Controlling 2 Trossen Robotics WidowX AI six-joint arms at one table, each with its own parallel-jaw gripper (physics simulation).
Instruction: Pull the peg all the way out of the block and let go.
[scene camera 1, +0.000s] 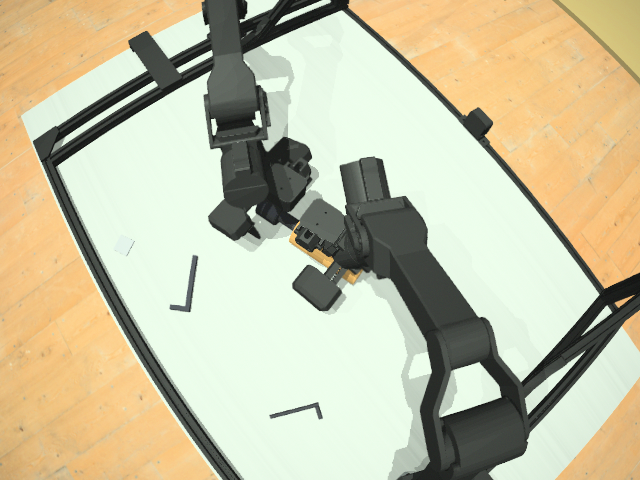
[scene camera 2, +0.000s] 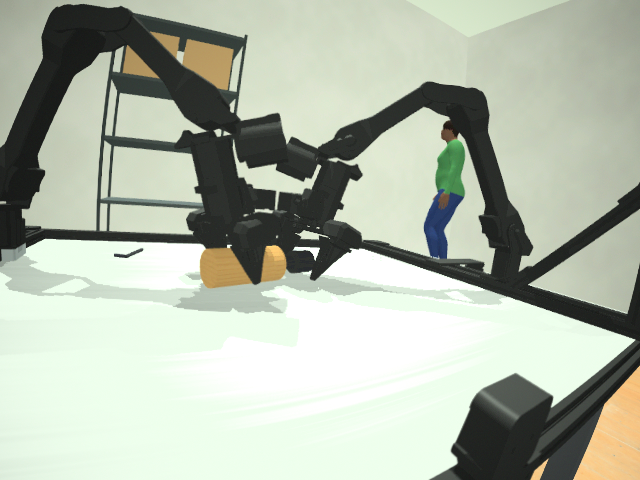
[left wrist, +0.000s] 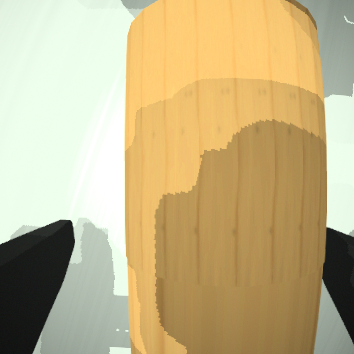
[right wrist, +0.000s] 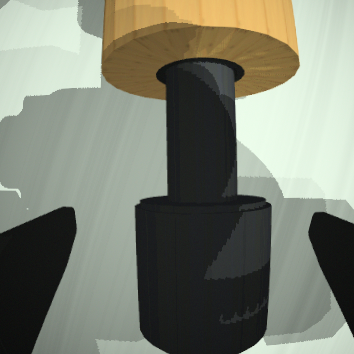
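Where they show: left gripper, fingertip midpoint: (scene camera 1: 328, 255) (scene camera 2: 240, 276) (left wrist: 197, 237); right gripper, fingertip midpoint: (scene camera 1: 275, 217) (scene camera 2: 294, 272) (right wrist: 196, 222); left arm's base, origin of the base link: (scene camera 2: 0, 245); right arm's base, origin of the base link: (scene camera 2: 503, 279).
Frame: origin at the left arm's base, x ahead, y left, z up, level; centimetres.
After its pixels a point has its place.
The orange wooden block (scene camera 1: 319, 255) {x 38.4, y -15.8, z 2.3 cm} (scene camera 2: 219, 267) {x 33.4, y -22.2, z 1.7 cm} (left wrist: 225, 175) {x 40.2, y -17.2, z 3.6 cm} (right wrist: 200, 15) {x 44.1, y -17.1, z 3.7 cm} lies on its side on the table. The black peg (scene camera 1: 267, 212) {x 49.1, y -14.2, z 2.2 cm} (scene camera 2: 299, 261) {x 48.3, y -17.6, z 1.3 cm} (right wrist: 202, 260) {x 49.0, y -15.9, z 2.7 cm} sticks out of one end; in the right wrist view its thick head and a length of thinner shaft show outside the hole. My left gripper (scene camera 2: 248, 264) {x 38.2, y -17.7, z -0.9 cm} (left wrist: 197, 237) {x 38.2, y -17.7, z -0.9 cm} is open, low, with its fingers on either side of the block; its far finger is partly hidden in scene camera 2. My right gripper (scene camera 2: 301, 263) {x 48.7, y -15.6, z -1.2 cm} (right wrist: 196, 222) {x 48.7, y -15.6, z -1.2 cm} is open, low, with its fingers on either side of the peg's head.
The two grippers are close together over the block and peg. Two dark L-shaped pieces (scene camera 1: 191, 284) {x 48.7, y 2.3, z -1.1 cm} (scene camera 1: 297, 410) {x 22.6, y 2.5, z -1.3 cm} and a small pale square (scene camera 1: 124, 245) {x 62.2, y 7.8, z -1.6 cm} lie on the table. A black frame (scene camera 1: 129, 330) {x 49.2, y 15.5, z -0.5 cm} runs along the table's edges.
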